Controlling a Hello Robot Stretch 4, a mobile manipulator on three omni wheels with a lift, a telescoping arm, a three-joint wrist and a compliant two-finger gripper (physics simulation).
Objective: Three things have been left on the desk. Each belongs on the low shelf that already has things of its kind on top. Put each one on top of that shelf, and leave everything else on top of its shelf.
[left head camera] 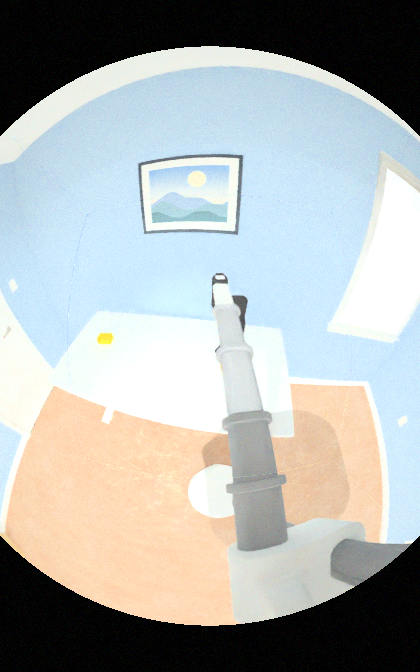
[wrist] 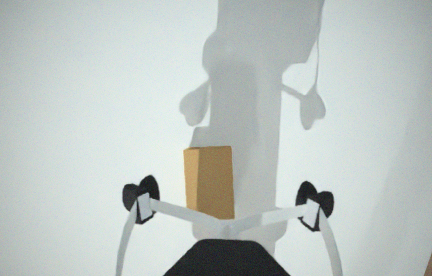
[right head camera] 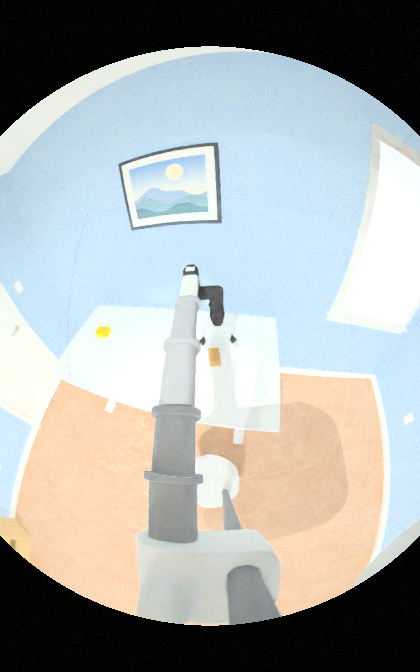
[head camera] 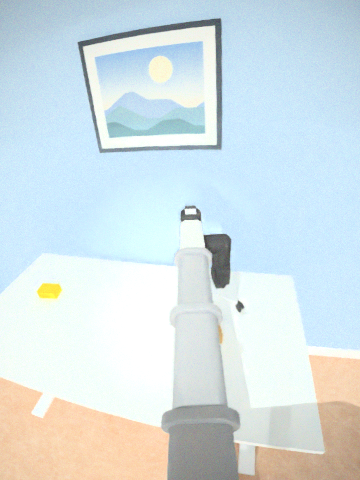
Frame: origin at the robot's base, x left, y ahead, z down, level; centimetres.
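Seen in the pictures: gripper, fingertip midpoint: [wrist: 227, 194].
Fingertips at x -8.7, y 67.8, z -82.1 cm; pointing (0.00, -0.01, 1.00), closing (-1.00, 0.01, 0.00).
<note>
Pixels of each thing's middle, then the offset from my fingertips to it. Level surfaces: height alone.
- orange-brown box at the middle of its body: [wrist: 210, 181] [head camera: 212, 330] dx +2.2, dy -0.9, dz +10.3 cm
- white desk at its surface level: dz +12.8 cm
- yellow block at the middle of its body: [head camera: 49, 290] dx +83.0, dy +24.1, dz +10.6 cm
An orange-brown box [head camera: 220, 334] [right head camera: 214, 357] [wrist: 215, 182] lies on the white desk [head camera: 100, 350] [left head camera: 150, 370] [right head camera: 135, 360] [wrist: 75, 100]; the arm hides most of it in the head camera view. My gripper [right head camera: 218, 340] [wrist: 227, 194] is open and empty above the desk. In the wrist view the box lies between the two fingertips in the picture, nearer the left one, with its near end behind the gripper's linkage. A yellow block [head camera: 49, 291] [left head camera: 105, 338] [right head camera: 103, 331] lies at the desk's left side. A third thing on the desk cannot be made out.
A round white object [left head camera: 212, 490] [right head camera: 215, 480] stands on the floor in front of the desk, under the arm. Part of a light wooden piece of furniture [right head camera: 11, 531] shows at the lower left of the right head view. A framed picture [head camera: 212, 85] hangs on the wall behind the desk.
</note>
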